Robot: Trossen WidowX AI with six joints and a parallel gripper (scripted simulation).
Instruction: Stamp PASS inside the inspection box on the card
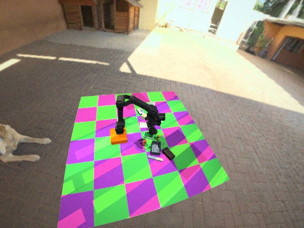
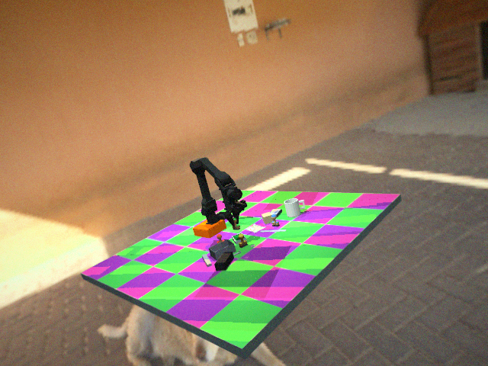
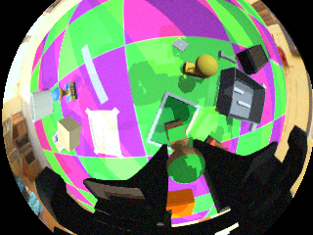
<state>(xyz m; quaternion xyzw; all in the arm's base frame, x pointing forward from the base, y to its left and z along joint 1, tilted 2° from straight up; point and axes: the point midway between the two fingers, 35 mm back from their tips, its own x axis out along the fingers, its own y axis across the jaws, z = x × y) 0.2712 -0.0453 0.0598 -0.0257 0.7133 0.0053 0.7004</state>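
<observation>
The green ink pad lies 80 mm below my gripper tip. Round my gripper tip: red-knobbed stamp 80 mm to the right, 70 mm below, 60 mm behind; green-knobbed stamp right at my gripper tip; yellow-knobbed stamp 80 mm ahead, 60 mm below, 50 mm to the right.
</observation>
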